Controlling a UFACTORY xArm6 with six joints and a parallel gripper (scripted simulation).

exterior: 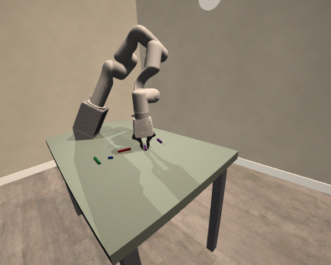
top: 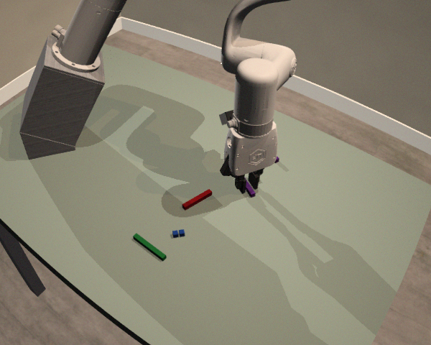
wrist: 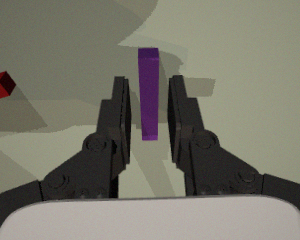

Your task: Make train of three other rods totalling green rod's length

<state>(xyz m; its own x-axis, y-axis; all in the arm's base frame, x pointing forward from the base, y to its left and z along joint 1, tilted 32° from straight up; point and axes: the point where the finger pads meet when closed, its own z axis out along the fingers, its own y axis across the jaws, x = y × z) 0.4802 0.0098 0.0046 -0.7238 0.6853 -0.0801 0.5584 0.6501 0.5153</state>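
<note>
The purple rod lies 2 cm below my hand. From my hand the other things lie so: red rod 8 cm to the right, 7 cm behind, 2 cm below; then green rod 24 cm to the right, 9 cm behind, 2 cm below; then magenta rod 12 cm to the left, 8 cm behind, 2 cm below.
</note>
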